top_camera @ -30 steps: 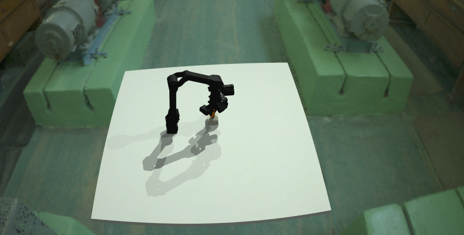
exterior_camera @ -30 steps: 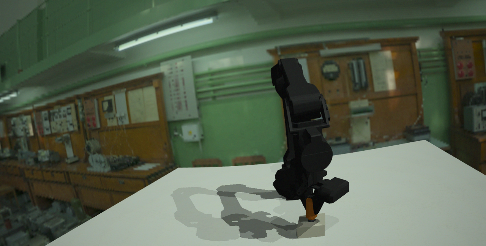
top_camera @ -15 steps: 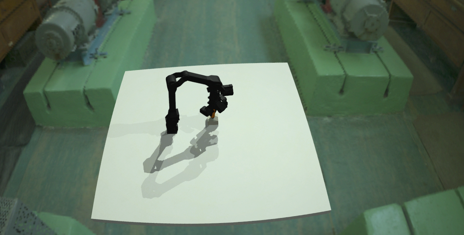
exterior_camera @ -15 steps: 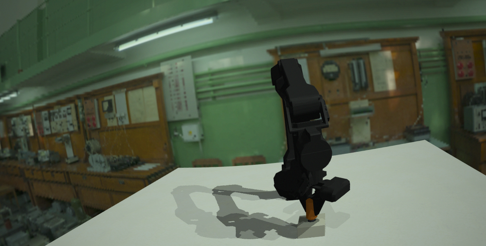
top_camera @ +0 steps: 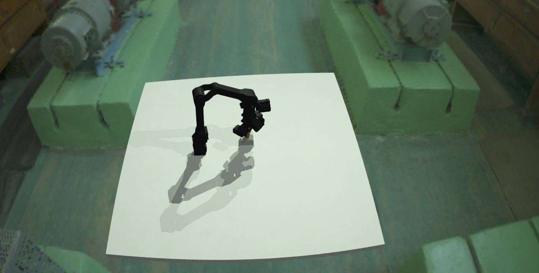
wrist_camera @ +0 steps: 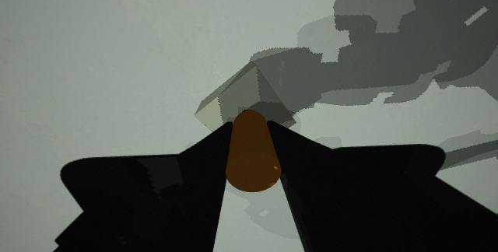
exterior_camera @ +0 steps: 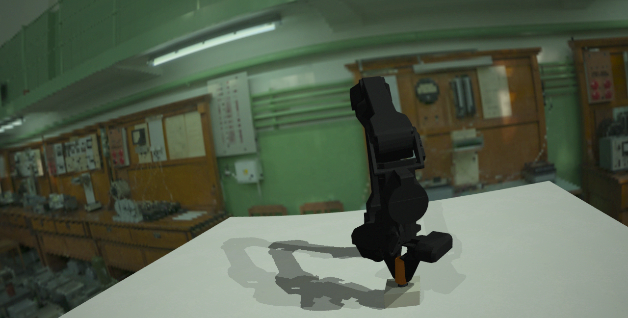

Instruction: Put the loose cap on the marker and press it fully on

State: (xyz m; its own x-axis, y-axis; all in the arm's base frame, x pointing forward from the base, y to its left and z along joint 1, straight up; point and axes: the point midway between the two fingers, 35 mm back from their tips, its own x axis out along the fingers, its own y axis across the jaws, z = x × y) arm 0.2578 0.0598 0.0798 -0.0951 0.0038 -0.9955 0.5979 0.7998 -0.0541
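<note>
My gripper tip is 20 mm below the orange cap. From my gripper tip the other things lie so: holder block: 30 mm below.
</note>
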